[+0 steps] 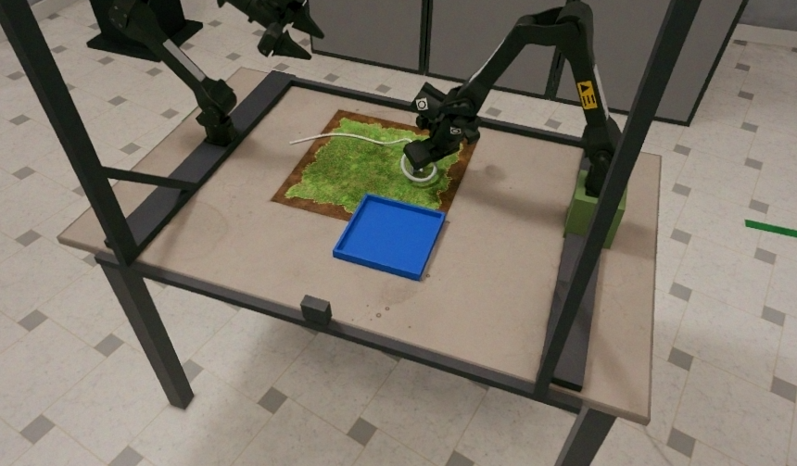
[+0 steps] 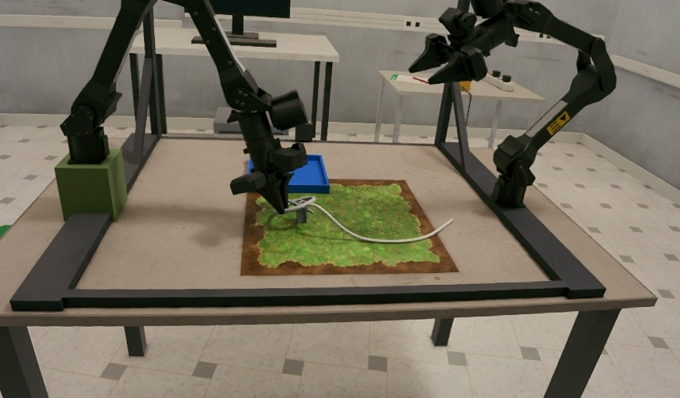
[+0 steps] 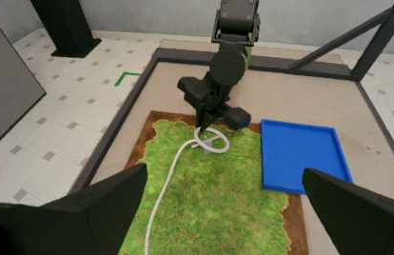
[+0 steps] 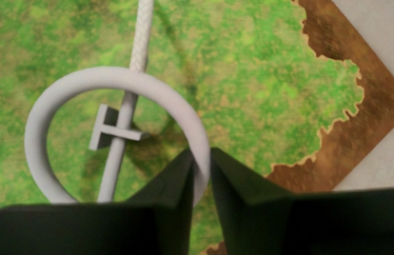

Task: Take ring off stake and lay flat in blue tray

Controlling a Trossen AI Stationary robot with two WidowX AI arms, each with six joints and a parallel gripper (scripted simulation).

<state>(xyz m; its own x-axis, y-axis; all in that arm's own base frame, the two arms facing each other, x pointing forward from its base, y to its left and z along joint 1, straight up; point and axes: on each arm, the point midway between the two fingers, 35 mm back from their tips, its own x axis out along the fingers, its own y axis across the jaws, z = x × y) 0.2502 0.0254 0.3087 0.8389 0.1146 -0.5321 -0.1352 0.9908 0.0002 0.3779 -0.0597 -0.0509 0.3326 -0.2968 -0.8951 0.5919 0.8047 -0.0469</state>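
My right hand is 2 cm past the pale grey ring, 3 cm to the right of it and 3 cm above it. Round my right hand: green grass mat: 3 cm behind, 13 cm to the left, 8 cm below; then short grey stake: 1 cm behind, 5 cm to the left, 4 cm below; then blue tray: 24 cm behind, 3 cm to the left, 6 cm below.
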